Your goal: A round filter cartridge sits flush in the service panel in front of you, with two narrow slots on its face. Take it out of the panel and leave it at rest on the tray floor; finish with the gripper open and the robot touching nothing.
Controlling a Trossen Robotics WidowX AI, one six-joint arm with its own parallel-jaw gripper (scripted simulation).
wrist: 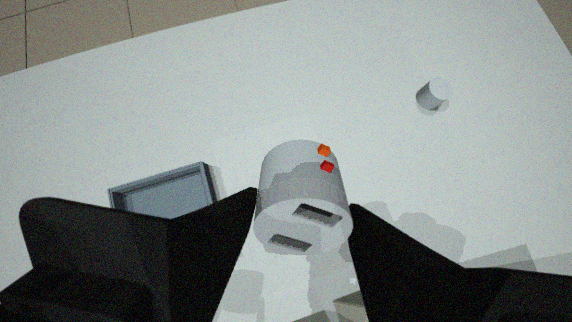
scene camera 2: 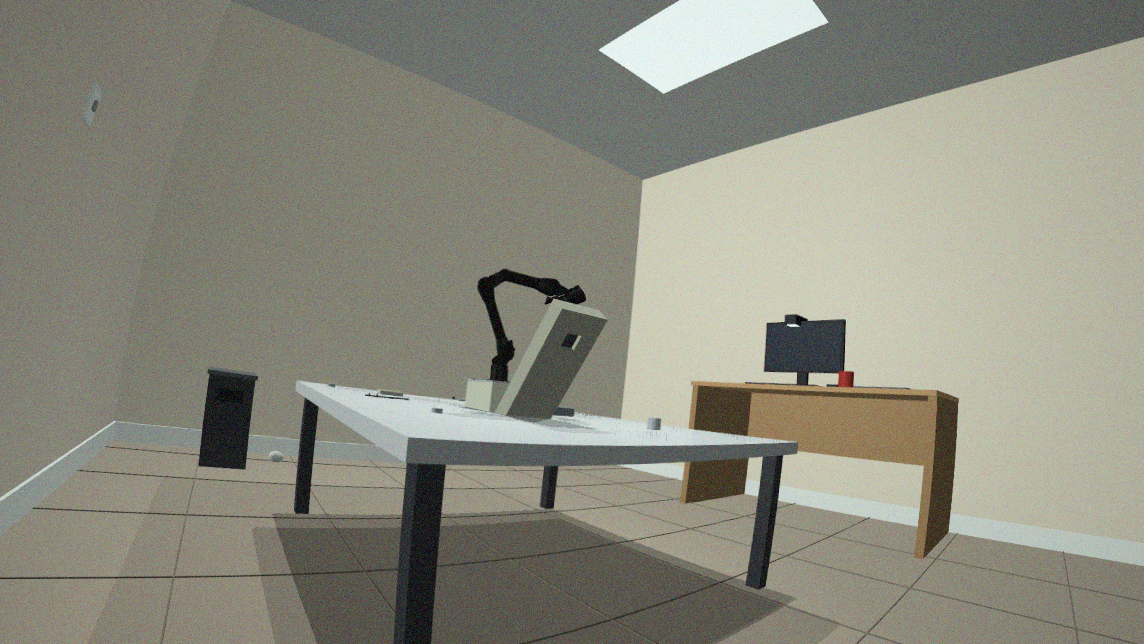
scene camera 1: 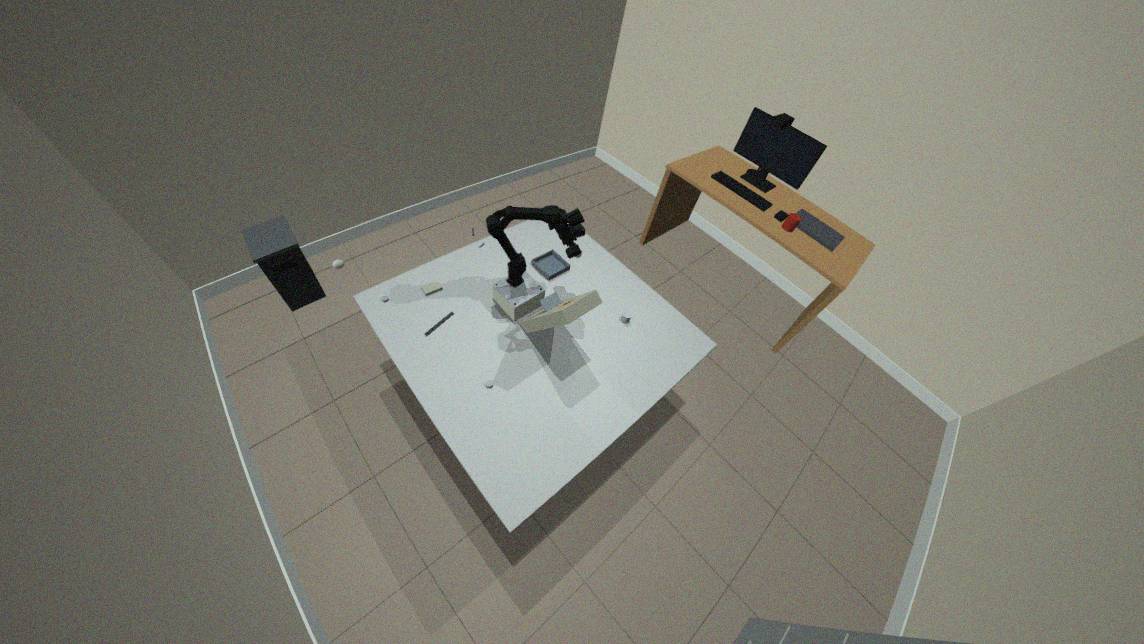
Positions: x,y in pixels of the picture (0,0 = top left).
Labels:
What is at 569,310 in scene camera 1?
A beige service panel.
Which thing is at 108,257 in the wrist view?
The gripper.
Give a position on a beige service panel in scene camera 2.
At 567,333

